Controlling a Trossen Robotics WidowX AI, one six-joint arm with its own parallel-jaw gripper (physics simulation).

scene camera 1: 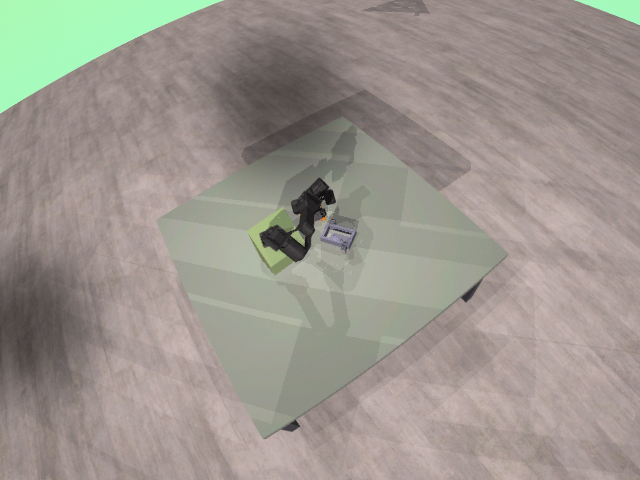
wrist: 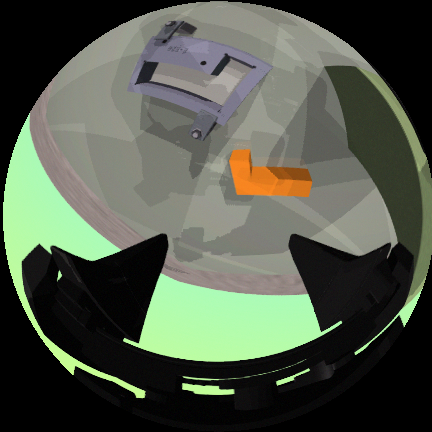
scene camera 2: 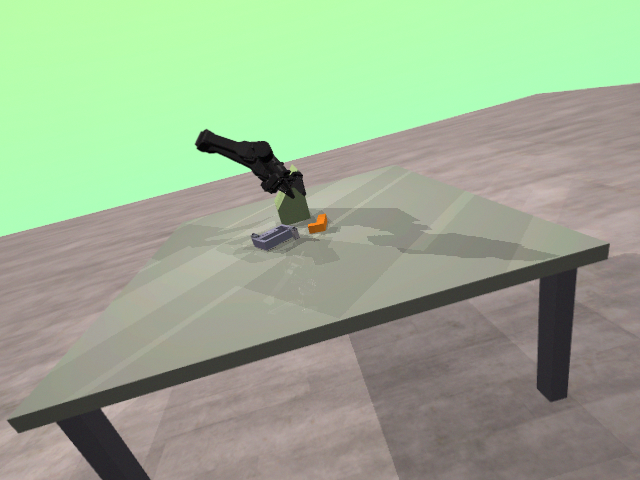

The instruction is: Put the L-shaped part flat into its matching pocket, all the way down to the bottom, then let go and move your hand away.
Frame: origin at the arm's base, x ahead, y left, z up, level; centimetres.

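Seen in the pictures: gripper, fingertip midpoint: (wrist: 231, 241) (scene camera 2: 300, 196); arm's base at its link origin: (scene camera 1: 268, 238).
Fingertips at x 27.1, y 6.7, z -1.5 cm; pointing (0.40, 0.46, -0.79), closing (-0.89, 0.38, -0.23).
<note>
Offsets run from my fingertips to a thing's top centre. Level surfaces: height alone.
The orange L-shaped part {dx -2.7, dy +3.8, dz -11.0 cm} (scene camera 1: 323, 219) (scene camera 2: 321, 224) (wrist: 255, 185) lies flat on the table, beside the purple-grey pocket block and apart from it. The pocket block {dx +2.1, dy -12.9, dz -9.2 cm} (scene camera 1: 334, 243) (scene camera 2: 277, 239) (wrist: 175, 56) has an L-shaped opening, seen in the wrist view, with no part in it. Two small grey brackets stick out from its opposite sides. My gripper (scene camera 2: 298, 195) (wrist: 231, 241) is open and empty, above the table. In the wrist view the orange part lies beyond the fingertips, nearer the right finger. In scene camera 1 the arm hides some of the orange part.
A green wedge-like block (scene camera 1: 262, 246) (scene camera 2: 293, 210) (wrist: 375, 120) stands close to the orange part, under the arm's base end in scene camera 1. The pale green table {dz -14.0 cm} (scene camera 1: 227, 320) (scene camera 2: 206, 310) has its edges well away from these things.
</note>
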